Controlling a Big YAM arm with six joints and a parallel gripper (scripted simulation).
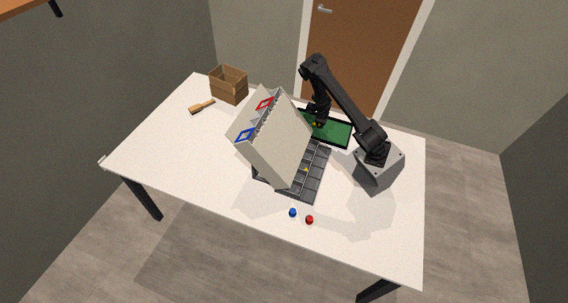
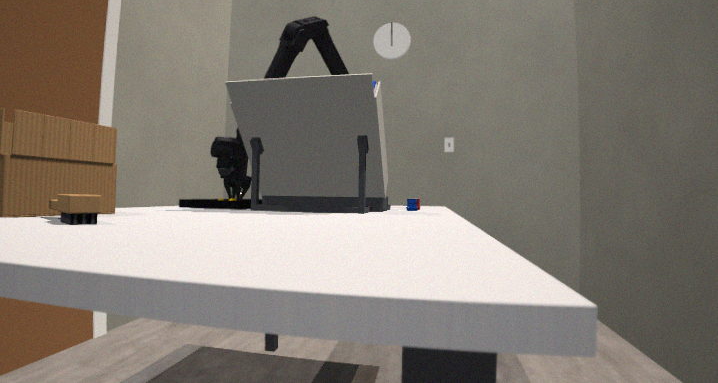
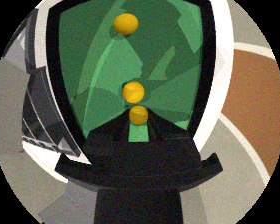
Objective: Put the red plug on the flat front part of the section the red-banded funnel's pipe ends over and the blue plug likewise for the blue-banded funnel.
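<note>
Now: hand 1 cm past the green marble tray and 1 cm above it. The rest, counted from my hand: grey cover 4 cm ahead, 35 cm to the left, 19 cm above.
</note>
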